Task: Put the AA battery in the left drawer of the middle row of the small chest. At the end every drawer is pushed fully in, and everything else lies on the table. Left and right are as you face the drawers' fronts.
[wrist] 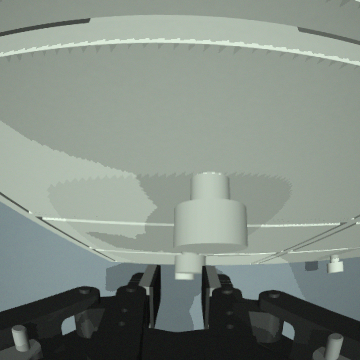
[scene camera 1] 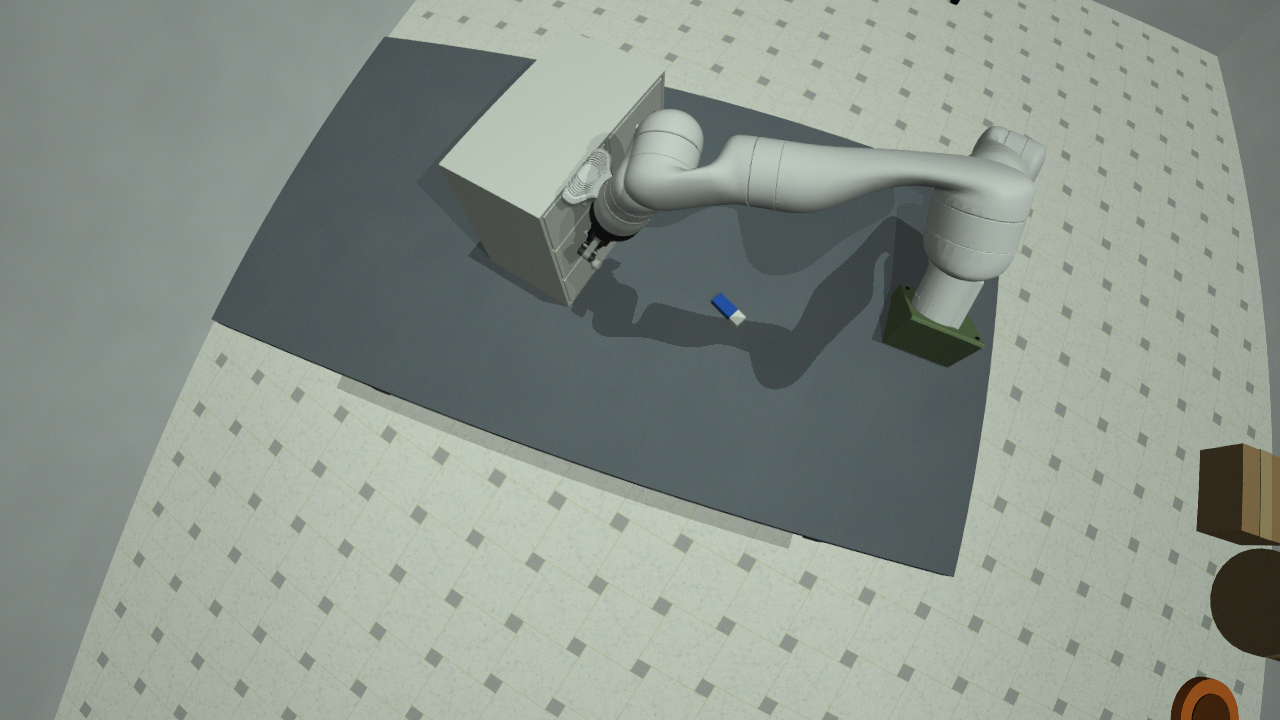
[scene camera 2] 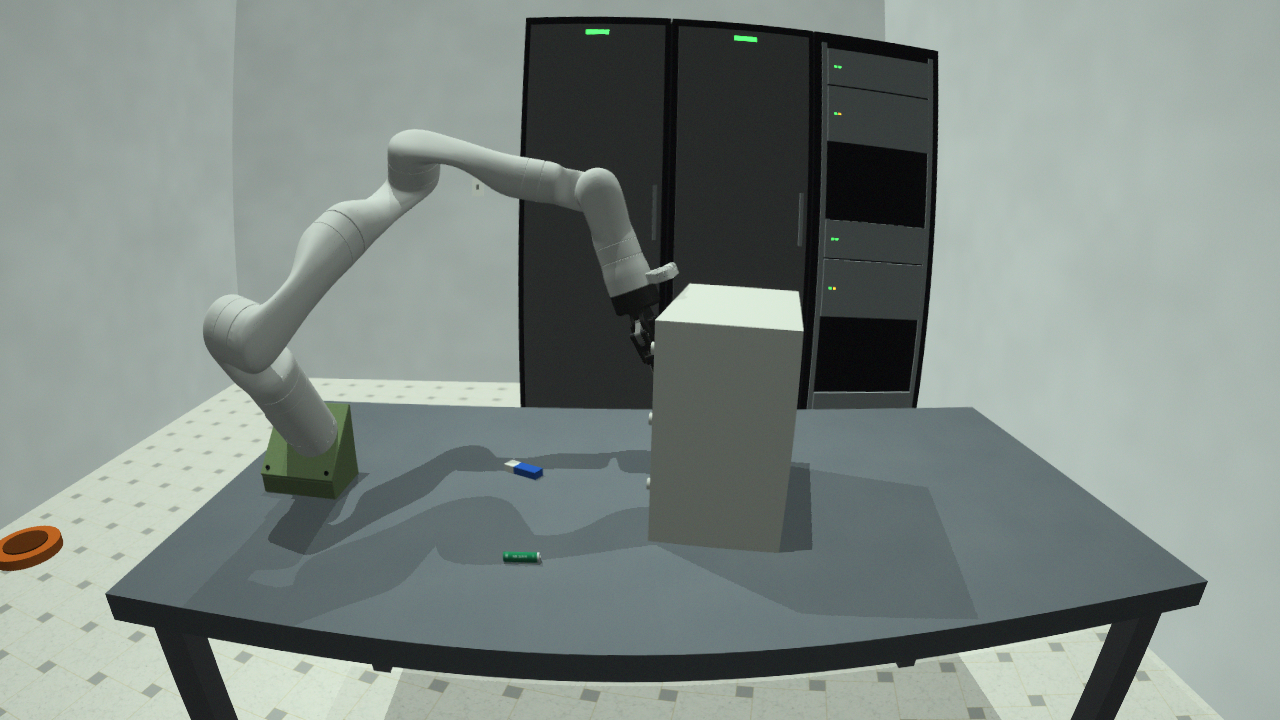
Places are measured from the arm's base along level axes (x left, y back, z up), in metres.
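Where they show: gripper, fingertip midpoint: (wrist: 180, 281) (scene camera 1: 595, 239); arm's base at its link origin: (scene camera 1: 934, 312) (scene camera 2: 314, 432).
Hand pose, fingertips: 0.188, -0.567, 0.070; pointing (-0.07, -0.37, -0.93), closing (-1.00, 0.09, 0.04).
Note:
Things, the pixels of their top centre, and the offset from my fingertips, as dx, dy, dz. "spot": a spot on its surface instead. Level surfaces: height alone.
- green AA battery at its top centre: (scene camera 2: 521, 552) -0.333, +0.156, -0.146
- small chest at its top centre: (scene camera 2: 738, 303) (scene camera 1: 554, 112) -0.093, -0.108, +0.153
- top-left knob at a spot on its surface: (wrist: 210, 225) spot: -0.005, -0.009, +0.105
- middle-left knob at a spot on its surface: (wrist: 190, 262) spot: -0.006, -0.010, +0.003
- white block at its top centre: (scene camera 2: 523, 466) (scene camera 1: 729, 308) -0.051, +0.231, -0.147
- table at its surface level: dz -0.160
- right-column knob at a spot on its surface: (wrist: 334, 265) spot: -0.156, +0.003, -0.100
The green AA battery (scene camera 2: 521, 557) lies on the table near its front edge in scene camera 2; the arm hides it in scene camera 1. The small chest (scene camera 1: 537, 134) (scene camera 2: 725, 438) stands upright with its drawers in; part of its front is hidden. My gripper (scene camera 1: 590, 257) (scene camera 2: 649, 361) (wrist: 180, 281) points down close before the left column, its fingers partly open with a narrow gap and nothing between. The top-left knob (wrist: 210, 225) stands above the fingers in the wrist view. The middle-left knob (wrist: 190, 262) shows beyond the gap, below the fingertips.
A blue and white block (scene camera 1: 726, 307) (scene camera 2: 526, 470) lies on the table (scene camera 1: 554, 394) (scene camera 2: 895, 573) between the chest and the green arm base (scene camera 1: 935, 340) (scene camera 2: 304, 483). Dark cabinets (scene camera 2: 595, 107) stand behind the table. A right-column knob (wrist: 334, 265) protrudes from the chest front.

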